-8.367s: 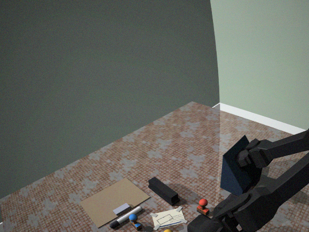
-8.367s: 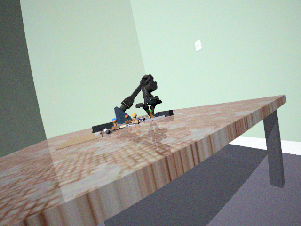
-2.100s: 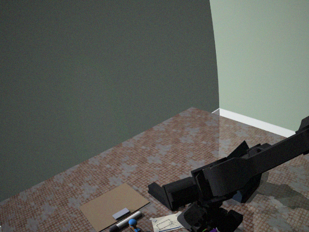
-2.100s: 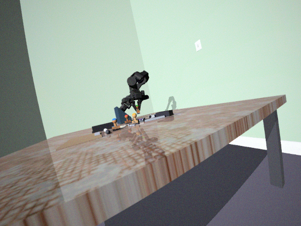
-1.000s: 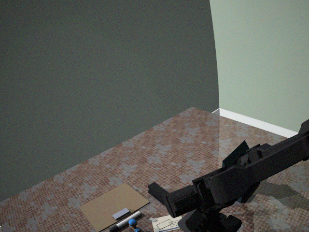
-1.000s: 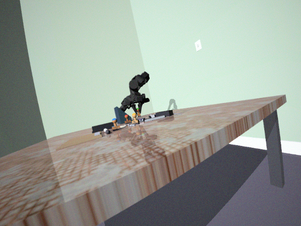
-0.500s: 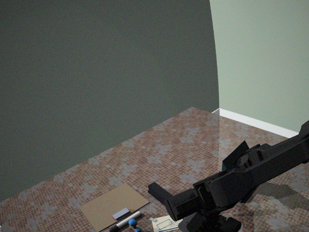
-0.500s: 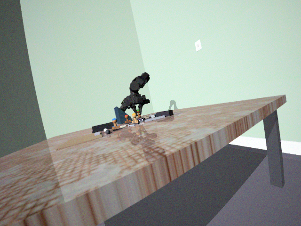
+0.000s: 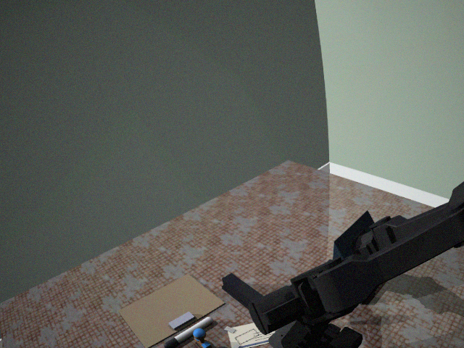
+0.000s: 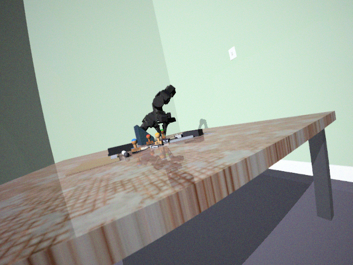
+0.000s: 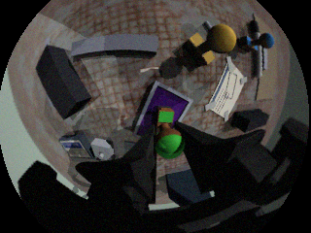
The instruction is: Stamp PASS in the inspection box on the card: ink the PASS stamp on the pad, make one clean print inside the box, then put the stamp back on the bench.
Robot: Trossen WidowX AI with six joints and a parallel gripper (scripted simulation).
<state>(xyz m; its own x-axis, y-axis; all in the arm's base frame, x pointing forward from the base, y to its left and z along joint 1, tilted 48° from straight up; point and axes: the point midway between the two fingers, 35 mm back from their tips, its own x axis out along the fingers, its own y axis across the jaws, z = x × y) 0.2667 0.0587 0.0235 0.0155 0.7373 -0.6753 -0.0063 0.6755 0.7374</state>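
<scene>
My gripper tip is right at the green-knobbed stamp. The rest, counted from my gripper tip: red-knobbed stamp 7 cm to the right, 7 cm behind, 2 cm below; then purple ink pad 3 cm below; then yellow-knobbed stamp 9 cm ahead, 6 cm to the right, 2 cm below.
</scene>
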